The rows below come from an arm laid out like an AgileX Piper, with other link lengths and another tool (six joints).
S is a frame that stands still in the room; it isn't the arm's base.
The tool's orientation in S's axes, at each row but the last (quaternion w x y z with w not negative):
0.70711 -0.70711 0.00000 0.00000
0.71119 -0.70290 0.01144 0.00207
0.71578 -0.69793 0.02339 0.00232
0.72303 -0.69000 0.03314 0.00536
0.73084 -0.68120 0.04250 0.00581
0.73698 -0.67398 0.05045 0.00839
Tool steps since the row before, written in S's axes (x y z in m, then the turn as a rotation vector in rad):
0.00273 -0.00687 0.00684 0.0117 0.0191 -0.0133
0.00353 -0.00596 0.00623 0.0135 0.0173 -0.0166
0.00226 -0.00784 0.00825 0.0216 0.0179 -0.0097
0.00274 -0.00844 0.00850 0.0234 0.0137 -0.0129
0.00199 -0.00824 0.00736 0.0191 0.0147 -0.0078
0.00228 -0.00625 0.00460 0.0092 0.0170 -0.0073
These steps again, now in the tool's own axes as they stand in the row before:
0.00273 -0.00684 -0.00687 0.0117 0.0133 0.0191
0.00349 -0.00637 -0.00584 0.0136 0.0165 0.0173
0.00218 -0.00853 -0.00756 0.0214 0.0094 0.0183
0.00258 -0.00903 -0.00793 0.0235 0.0123 0.0140
0.00187 -0.00805 -0.00760 0.0188 0.0076 0.0151
0.00222 -0.00532 -0.00567 0.0088 0.0081 0.0169

